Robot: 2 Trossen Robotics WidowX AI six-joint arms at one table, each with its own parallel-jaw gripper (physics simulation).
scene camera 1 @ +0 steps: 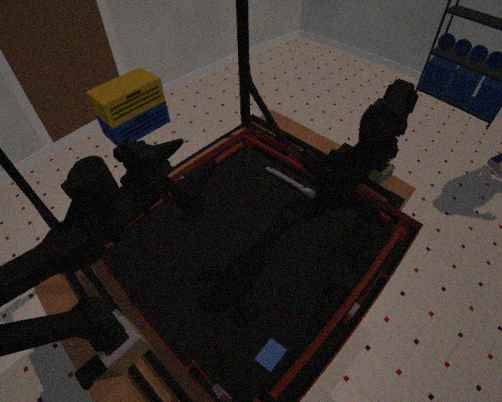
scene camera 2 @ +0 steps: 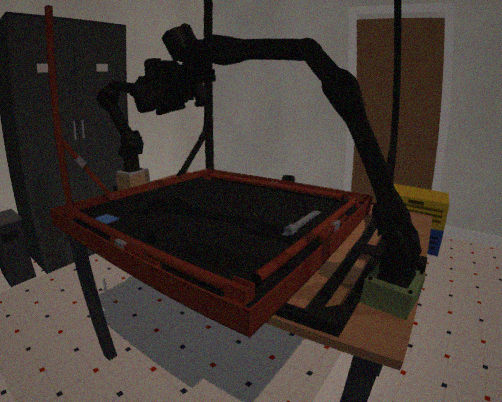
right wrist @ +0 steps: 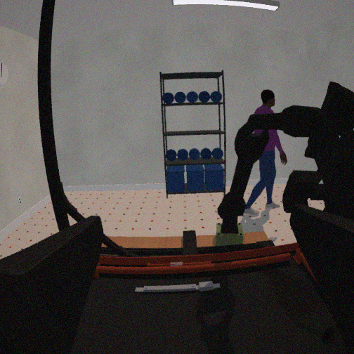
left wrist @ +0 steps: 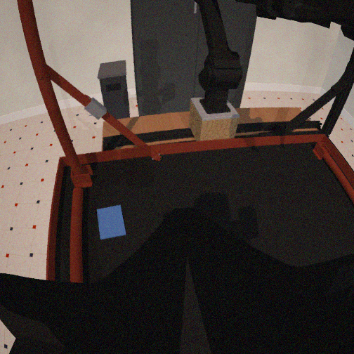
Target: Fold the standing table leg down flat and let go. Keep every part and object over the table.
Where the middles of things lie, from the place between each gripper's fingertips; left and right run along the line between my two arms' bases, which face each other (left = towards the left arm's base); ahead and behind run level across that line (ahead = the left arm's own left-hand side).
My left gripper is now 11 cm short of the blue square (left wrist: 110,221), 16 cm to the left of it and 29 cm above it.
I see my right gripper 39 cm above the blue square, 30 cm short of it and 6 cm to the left of it.
